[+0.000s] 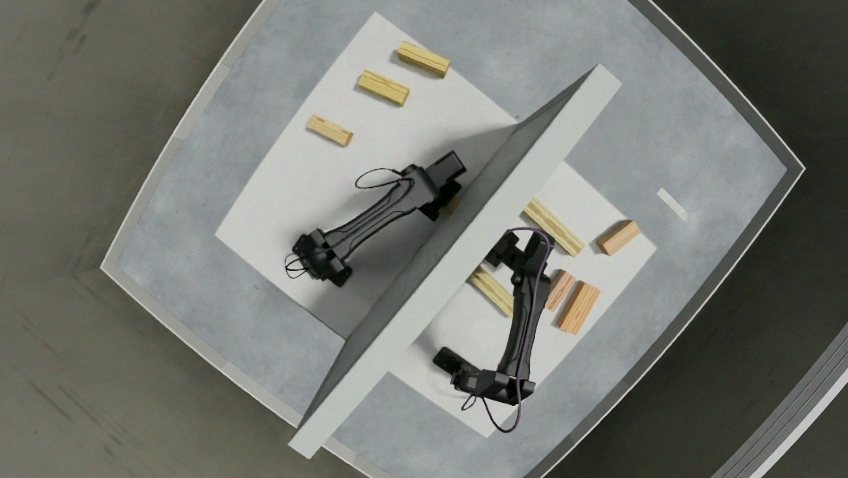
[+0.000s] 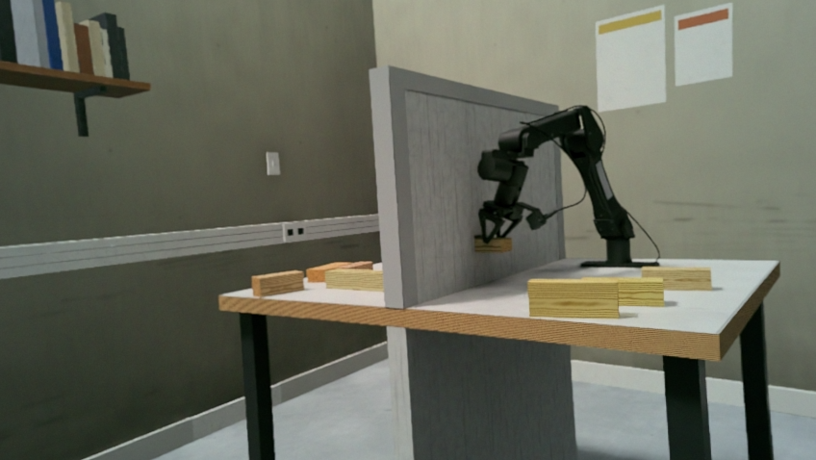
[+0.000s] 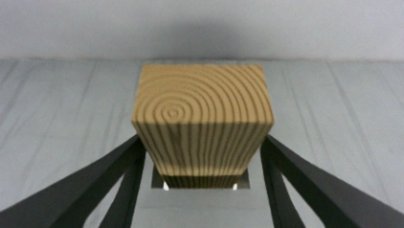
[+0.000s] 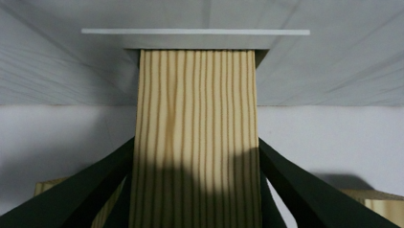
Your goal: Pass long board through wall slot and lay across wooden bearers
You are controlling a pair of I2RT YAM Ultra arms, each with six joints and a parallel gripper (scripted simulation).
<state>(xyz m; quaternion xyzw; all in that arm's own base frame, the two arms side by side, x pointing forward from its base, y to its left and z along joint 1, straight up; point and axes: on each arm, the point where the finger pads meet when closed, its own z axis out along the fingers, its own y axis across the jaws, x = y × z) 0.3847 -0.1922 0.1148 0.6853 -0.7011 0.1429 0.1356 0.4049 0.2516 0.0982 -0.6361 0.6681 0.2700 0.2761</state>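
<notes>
Right now the long board is right at my right hand. The rest, counted from my right hand: offcut 370 mm to the right, 270 mm ahead, 70 mm below; wooden bearer 160 mm to the right, 150 mm ahead, 70 mm below.
</notes>
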